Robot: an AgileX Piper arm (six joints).
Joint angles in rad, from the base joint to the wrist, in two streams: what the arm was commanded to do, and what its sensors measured. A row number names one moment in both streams.
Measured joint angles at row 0:
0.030 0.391 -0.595 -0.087 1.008 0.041
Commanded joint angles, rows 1 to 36:
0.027 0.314 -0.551 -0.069 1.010 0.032
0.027 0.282 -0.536 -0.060 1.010 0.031
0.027 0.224 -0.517 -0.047 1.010 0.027
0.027 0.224 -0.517 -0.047 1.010 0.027
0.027 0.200 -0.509 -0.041 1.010 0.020
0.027 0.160 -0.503 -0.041 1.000 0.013
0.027 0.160 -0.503 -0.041 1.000 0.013
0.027 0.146 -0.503 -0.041 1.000 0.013
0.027 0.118 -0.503 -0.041 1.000 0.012
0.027 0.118 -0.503 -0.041 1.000 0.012
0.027 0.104 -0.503 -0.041 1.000 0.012
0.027 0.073 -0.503 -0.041 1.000 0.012
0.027 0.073 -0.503 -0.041 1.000 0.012
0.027 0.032 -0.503 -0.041 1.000 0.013
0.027 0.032 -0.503 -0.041 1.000 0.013
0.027 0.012 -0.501 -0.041 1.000 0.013
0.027 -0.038 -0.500 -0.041 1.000 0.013
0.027 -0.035 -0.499 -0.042 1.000 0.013
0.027 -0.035 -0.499 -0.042 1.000 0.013
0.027 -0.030 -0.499 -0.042 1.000 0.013
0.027 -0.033 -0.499 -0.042 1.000 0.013
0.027 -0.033 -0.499 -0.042 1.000 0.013
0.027 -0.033 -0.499 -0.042 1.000 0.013
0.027 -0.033 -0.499 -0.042 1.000 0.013
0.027 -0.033 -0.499 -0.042 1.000 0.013
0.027 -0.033 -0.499 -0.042 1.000 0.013
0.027 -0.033 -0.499 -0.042 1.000 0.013
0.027 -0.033 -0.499 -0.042 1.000 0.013
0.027 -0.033 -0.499 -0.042 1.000 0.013
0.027 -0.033 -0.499 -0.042 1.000 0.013
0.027 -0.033 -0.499 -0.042 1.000 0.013
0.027 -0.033 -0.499 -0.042 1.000 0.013
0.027 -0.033 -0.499 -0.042 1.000 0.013
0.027 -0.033 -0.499 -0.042 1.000 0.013
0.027 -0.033 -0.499 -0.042 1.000 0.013
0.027 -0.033 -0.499 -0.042 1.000 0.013
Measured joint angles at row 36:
0.030 -0.003 -0.502 -0.044 1.008 0.022
